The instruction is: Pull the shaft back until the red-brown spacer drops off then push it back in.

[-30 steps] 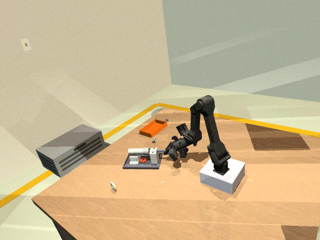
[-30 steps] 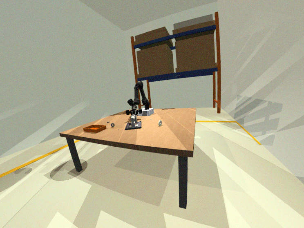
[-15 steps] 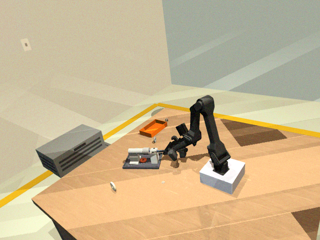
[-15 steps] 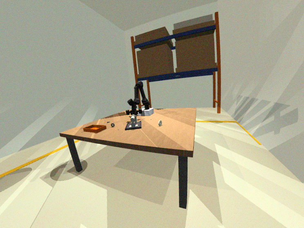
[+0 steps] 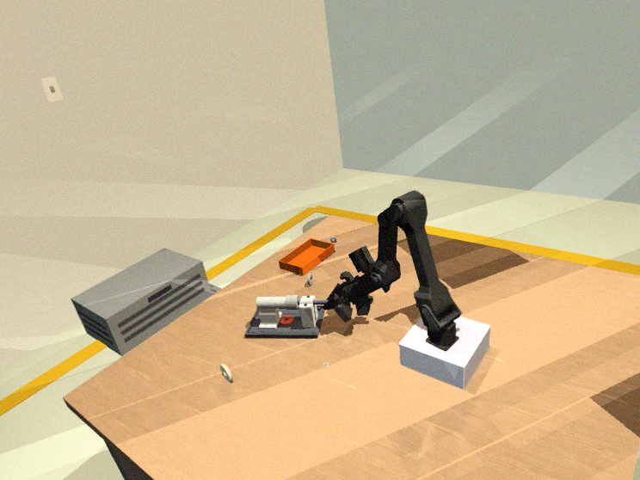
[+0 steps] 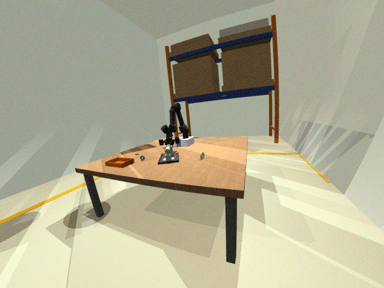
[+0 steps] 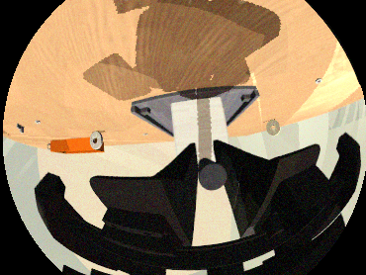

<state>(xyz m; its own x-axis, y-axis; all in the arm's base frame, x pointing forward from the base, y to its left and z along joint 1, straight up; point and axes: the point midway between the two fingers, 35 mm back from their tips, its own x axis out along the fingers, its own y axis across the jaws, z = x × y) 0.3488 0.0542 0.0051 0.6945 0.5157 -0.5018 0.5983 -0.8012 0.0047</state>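
Now: gripper tip 10 cm short of the red-brown spacer, 8 cm to the right of it and 5 cm above it. Round my gripper tip: pale ring: 34 cm to the left, 4 cm below, 4 cm ahead; then orange tray: 35 cm ahead, 23 cm to the right, 5 cm below; then shaft: 3 cm ahead, 2 cm to the left, 2 cm above.
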